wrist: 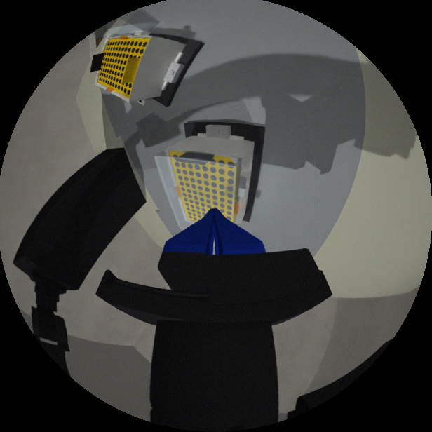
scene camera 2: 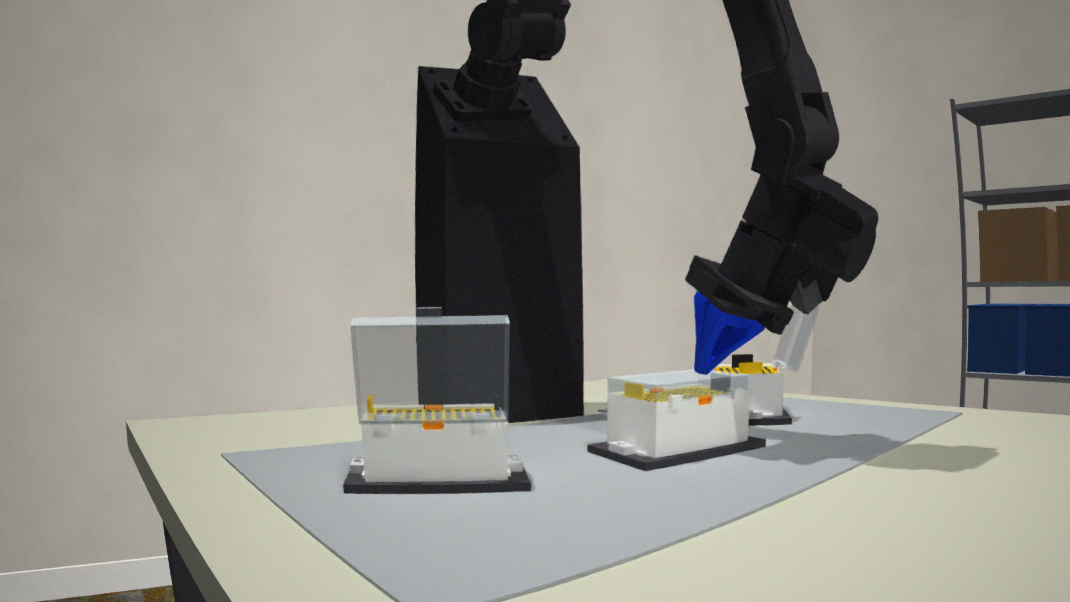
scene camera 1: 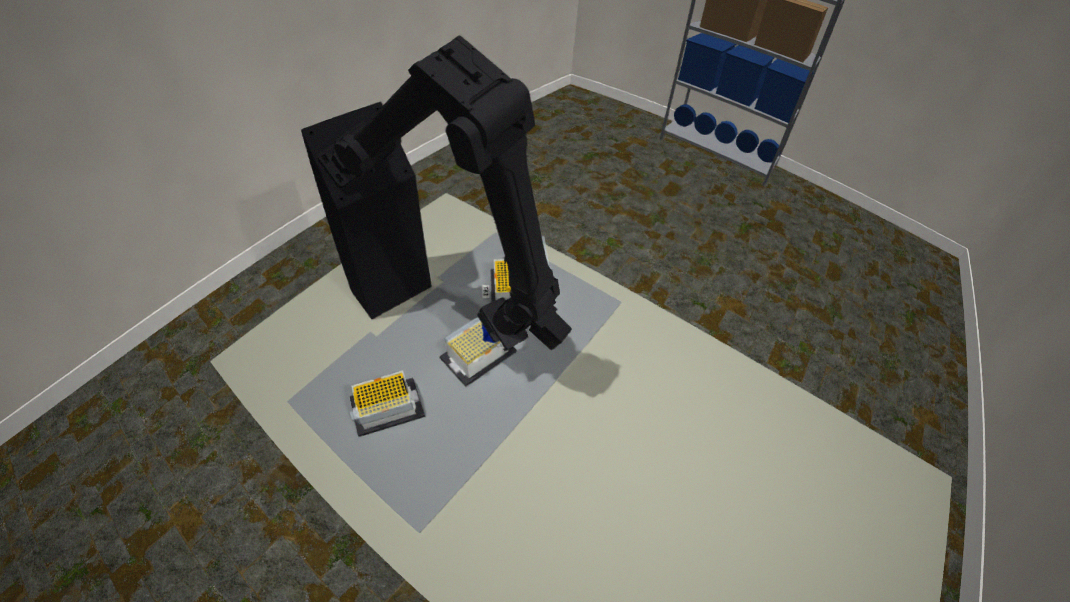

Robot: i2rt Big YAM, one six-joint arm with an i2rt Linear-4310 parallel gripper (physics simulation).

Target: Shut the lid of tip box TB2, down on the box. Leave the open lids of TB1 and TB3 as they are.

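Frame: origin at the arm's base, x ahead, y left, z up, level; millimetres.
Where they show: gripper, fingertip midpoint: (scene camera 2: 700, 372) (scene camera 1: 485, 339); arm's base, origin of the base link: (scene camera 2: 480, 103) (scene camera 1: 350, 158).
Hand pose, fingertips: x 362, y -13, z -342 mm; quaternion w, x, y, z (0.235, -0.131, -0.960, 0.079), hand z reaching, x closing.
Each offset is from my fingertips to the top centre of the thing. "*": to the spot under its first point. Level surfaces: height alone.
The middle tip box {dz -4, dx -37, dy +2 mm} (scene camera 1: 482, 363) (scene camera 2: 673, 430) (wrist: 217, 145), taken as TB2 from its place since I cannot read its label, has its clear lid {* dz -5, dx -38, dy -32 mm} (scene camera 2: 650, 378) (wrist: 167, 175) lying level over the yellow rack. My gripper (scene camera 1: 487, 338) (scene camera 2: 701, 369) (wrist: 213, 213) is shut and empty, its blue fingertips pointing down at the lid's top, at or just above it. The left box {* dz -48, dx -75, dy -264 mm} (scene camera 2: 433, 452) (scene camera 1: 385, 413) has its clear lid (scene camera 2: 430, 363) upright. The far box {dz -16, dx -89, dy +210 mm} (scene camera 2: 766, 393) (scene camera 1: 502, 277) (wrist: 160, 65) has its lid {* dz +19, dx +3, dy +205 mm} (scene camera 2: 796, 340) open, leaning back.
The boxes stand on dark bases on a grey mat {dz -82 mm} (scene camera 1: 441, 449) (scene camera 2: 561, 516) on the pale table {dz -85 mm} (scene camera 1: 695, 464). The black arm pedestal (scene camera 1: 381, 239) (scene camera 2: 497, 284) stands behind the boxes. My arm partly hides the far box in scene camera 1. A shelf unit stands beyond the table.
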